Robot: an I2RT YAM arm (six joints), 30 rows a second.
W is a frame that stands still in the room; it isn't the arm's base.
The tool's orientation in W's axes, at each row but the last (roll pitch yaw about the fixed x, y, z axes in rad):
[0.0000 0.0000 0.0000]
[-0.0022 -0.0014 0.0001]
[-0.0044 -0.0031 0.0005]
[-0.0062 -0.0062 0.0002]
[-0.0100 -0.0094 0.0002]
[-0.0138 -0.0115 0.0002]
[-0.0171 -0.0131 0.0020]
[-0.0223 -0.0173 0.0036]
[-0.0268 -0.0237 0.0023]
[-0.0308 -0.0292 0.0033]
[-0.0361 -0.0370 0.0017]
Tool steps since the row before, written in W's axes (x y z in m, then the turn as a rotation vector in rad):
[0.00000 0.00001 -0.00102 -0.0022 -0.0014 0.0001]
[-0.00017 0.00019 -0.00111 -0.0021 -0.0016 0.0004]
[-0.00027 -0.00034 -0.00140 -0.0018 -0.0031 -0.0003]
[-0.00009 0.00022 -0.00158 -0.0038 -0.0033 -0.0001]
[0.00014 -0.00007 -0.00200 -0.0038 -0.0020 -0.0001]
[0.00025 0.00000 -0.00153 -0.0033 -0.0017 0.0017]
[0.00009 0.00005 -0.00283 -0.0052 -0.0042 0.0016]
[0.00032 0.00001 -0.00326 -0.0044 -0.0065 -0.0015]
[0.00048 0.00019 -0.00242 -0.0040 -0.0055 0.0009]
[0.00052 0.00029 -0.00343 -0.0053 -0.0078 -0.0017]
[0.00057 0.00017 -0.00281 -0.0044 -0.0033 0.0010]
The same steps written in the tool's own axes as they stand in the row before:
[0.00000 0.00001 -0.00102 -0.0022 -0.0014 0.0001]
[-0.00017 0.00019 -0.00111 -0.0021 -0.0016 0.0004]
[-0.00027 -0.00033 -0.00140 -0.0018 -0.0031 -0.0003]
[-0.00010 0.00023 -0.00158 -0.0038 -0.0033 -0.0001]
[0.00012 -0.00005 -0.00200 -0.0038 -0.0020 -0.0001]
[0.00023 0.00002 -0.00153 -0.0033 -0.0017 0.0017]
[0.00005 0.00010 -0.00283 -0.0052 -0.0042 0.0016]
[0.00026 0.00008 -0.00326 -0.0044 -0.0065 -0.0016]
[0.00042 0.00025 -0.00242 -0.0040 -0.0055 0.0008]
[0.00042 0.00039 -0.00343 -0.0054 -0.0077 -0.0018]
[0.00047 0.00027 -0.00282 -0.0044 -0.0033 0.0010]

